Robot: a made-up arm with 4 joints. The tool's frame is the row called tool.
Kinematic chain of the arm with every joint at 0, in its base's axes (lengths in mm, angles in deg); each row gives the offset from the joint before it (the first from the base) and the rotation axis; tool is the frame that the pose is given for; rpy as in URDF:
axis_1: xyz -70 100 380 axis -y
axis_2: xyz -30 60 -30 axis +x
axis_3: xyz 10 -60 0 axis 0.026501 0.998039 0.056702
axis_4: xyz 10 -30 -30 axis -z
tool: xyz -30 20 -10 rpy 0 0 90
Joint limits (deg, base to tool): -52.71..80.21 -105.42..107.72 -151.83..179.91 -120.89..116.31
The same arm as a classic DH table. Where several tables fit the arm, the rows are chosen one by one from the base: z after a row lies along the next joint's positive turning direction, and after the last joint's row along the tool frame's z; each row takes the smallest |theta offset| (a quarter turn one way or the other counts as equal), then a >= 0, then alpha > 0; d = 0 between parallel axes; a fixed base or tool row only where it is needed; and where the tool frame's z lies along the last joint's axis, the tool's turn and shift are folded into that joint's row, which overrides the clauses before.
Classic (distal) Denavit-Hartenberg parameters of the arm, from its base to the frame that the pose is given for. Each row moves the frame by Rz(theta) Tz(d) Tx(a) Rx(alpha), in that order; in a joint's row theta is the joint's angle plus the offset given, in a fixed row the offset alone. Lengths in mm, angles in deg.
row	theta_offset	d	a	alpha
base (fixed)	0	380	-70	90
axis_1	-90	-160	30	-90
axis_2	3.25	-18.4	-3.4	-88.48
axis_3	89.91	-89.7	-10.8	93.25
axis_4	32.17	0	36.1	180
tool (fixed)	-56.31	-38.3	0	0
Joint limits (deg, base to tool): -52.71..80.21 -105.42..107.72 -151.83..179.91 -120.89..116.31

